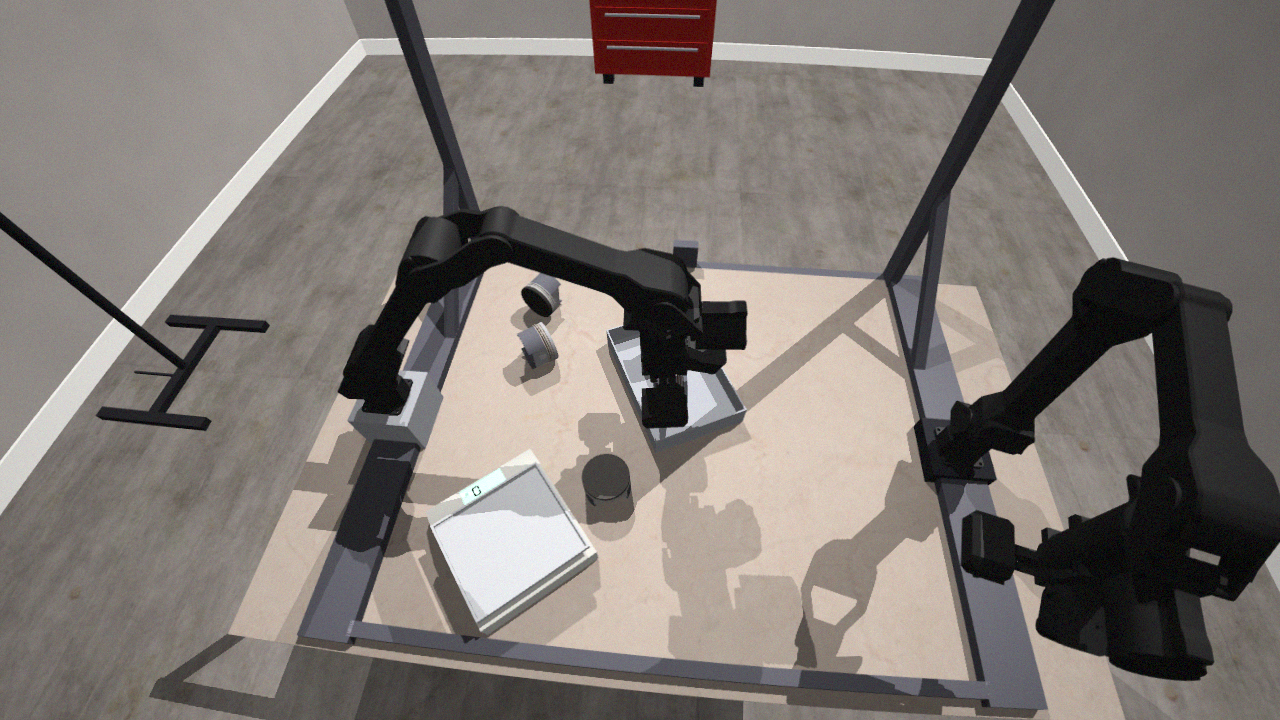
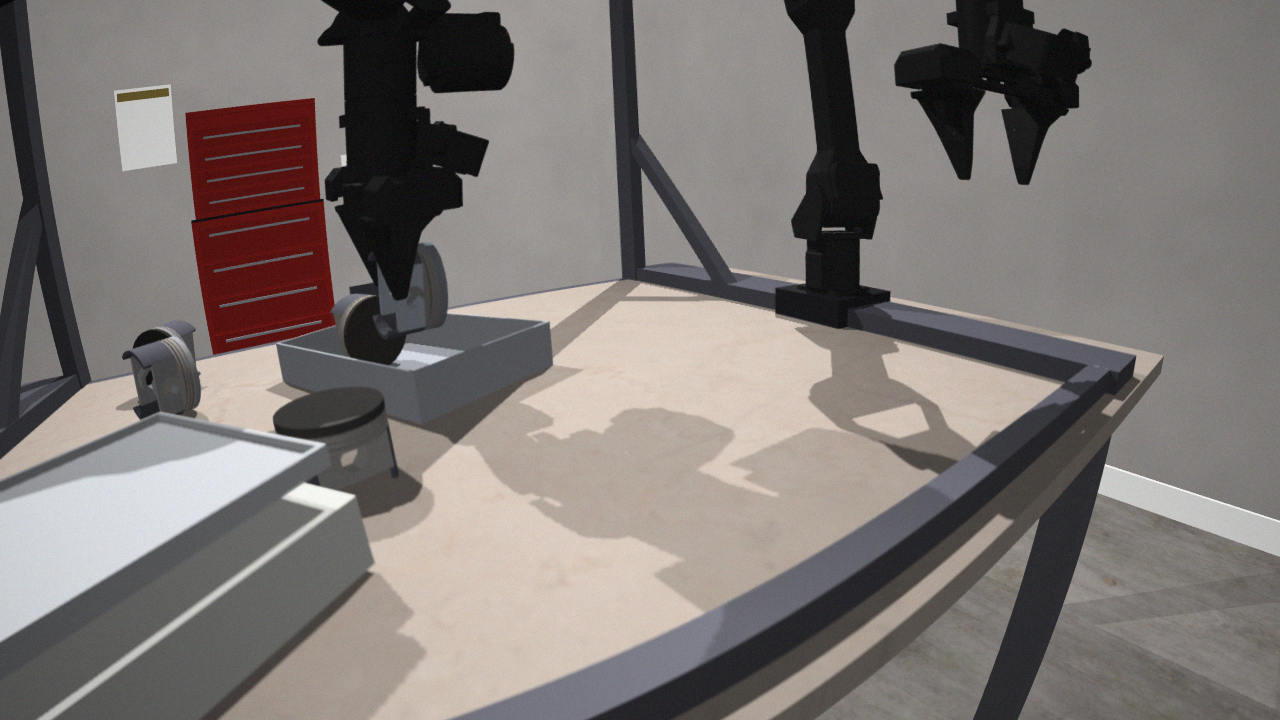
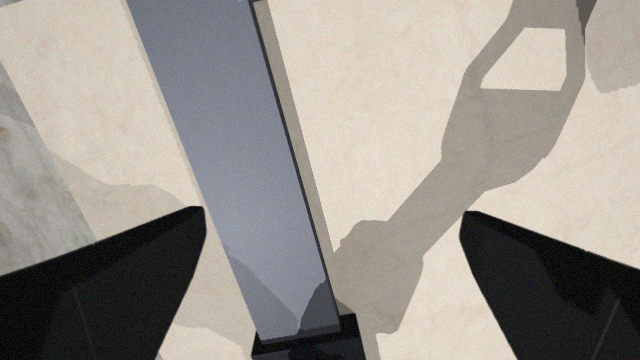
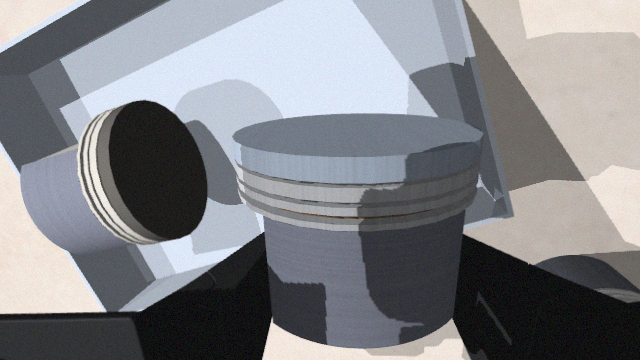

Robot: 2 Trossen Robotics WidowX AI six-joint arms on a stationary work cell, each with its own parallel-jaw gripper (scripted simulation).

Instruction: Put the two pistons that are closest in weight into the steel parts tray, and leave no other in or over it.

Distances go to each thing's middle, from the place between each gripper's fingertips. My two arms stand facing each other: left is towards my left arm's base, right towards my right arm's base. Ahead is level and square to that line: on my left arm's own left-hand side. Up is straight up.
The steel parts tray [image 2: 507, 350] lies 11 cm below my right hand, 8 cm behind it and 2 cm to the left of it. Also, from my right hand: scale pan [image 2: 94, 525] 24 cm ahead, 20 cm to the right, 7 cm below; scale [image 2: 190, 637] 23 cm ahead, 20 cm to the right, 9 cm below.
The steel parts tray is 35 cm behind my left hand, 40 cm to the right of it and 19 cm below it. Also, from my left hand: scale pan (4 cm behind, 61 cm to the right, 15 cm below); then scale (5 cm behind, 62 cm to the right, 16 cm below).
